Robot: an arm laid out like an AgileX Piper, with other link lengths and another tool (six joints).
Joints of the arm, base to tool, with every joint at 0 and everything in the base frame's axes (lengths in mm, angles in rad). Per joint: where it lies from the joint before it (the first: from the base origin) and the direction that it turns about. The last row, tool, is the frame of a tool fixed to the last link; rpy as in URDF.
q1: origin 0.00 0.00 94.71 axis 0 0 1
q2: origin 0.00 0.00 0.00 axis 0 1 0
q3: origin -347.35 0.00 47.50 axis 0 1 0
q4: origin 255.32 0.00 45.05 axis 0.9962 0 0.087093
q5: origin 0.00 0.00 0.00 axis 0 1 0
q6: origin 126.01 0.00 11.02 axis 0.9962 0 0.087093
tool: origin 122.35 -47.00 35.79 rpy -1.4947 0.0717 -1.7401
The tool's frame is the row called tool.
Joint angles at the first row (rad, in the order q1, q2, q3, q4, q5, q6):
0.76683 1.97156 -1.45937 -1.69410 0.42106 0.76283
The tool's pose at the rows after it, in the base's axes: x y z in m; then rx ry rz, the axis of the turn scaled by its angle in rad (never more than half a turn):
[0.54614, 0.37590, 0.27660, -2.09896, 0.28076, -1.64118]
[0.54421, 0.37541, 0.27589, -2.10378, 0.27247, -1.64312]
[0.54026, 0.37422, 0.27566, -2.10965, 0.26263, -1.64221]
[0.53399, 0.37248, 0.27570, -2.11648, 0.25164, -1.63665]
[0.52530, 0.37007, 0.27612, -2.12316, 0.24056, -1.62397]
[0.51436, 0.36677, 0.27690, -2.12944, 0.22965, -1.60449]
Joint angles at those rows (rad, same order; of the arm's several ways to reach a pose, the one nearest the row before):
0.76742 1.97079 -1.45582 -1.69856 0.42211 0.76163
0.76879 1.96588 -1.44684 -1.70137 0.42310 0.75901
0.77118 1.95440 -1.43023 -1.70354 0.42277 0.75649
0.77496 1.93601 -1.40543 -1.70480 0.42032 0.75502
0.77947 1.90997 -1.37221 -1.70546 0.41345 0.75643
0.78421 1.87648 -1.33130 -1.70520 0.40190 0.76008

